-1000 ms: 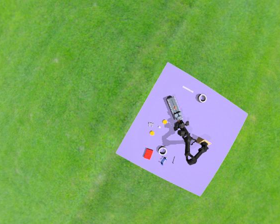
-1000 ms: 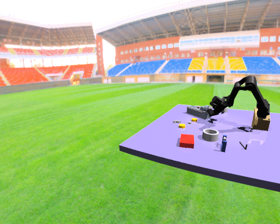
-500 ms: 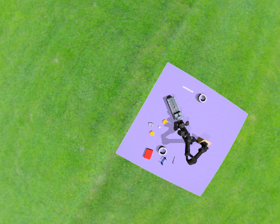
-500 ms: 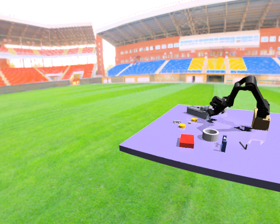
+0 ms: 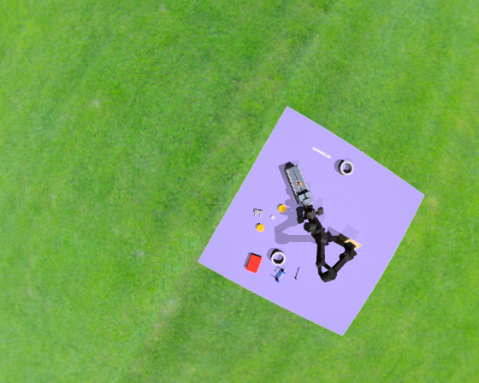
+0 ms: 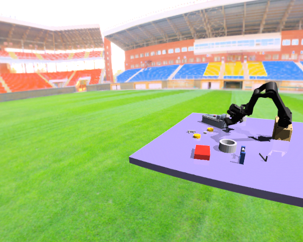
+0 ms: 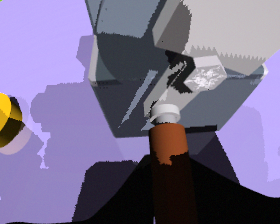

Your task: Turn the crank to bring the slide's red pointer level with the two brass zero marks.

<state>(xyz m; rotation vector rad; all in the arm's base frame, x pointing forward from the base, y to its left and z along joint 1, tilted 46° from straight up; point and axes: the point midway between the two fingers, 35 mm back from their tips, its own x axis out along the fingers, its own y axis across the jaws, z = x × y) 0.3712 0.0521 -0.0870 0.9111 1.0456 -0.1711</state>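
The brown crank handle lies 3 cm above my gripper tip, 2 cm behind it and 1 cm to the left of it. Also, from my gripper tip: red pointer: 13 cm ahead, 10 cm to the right, 5 cm above; white bar: 39 cm to the right, 11 cm ahead, 3 cm below; small grey bracket: 23 cm to the left, 23 cm ahead, 3 cm below.
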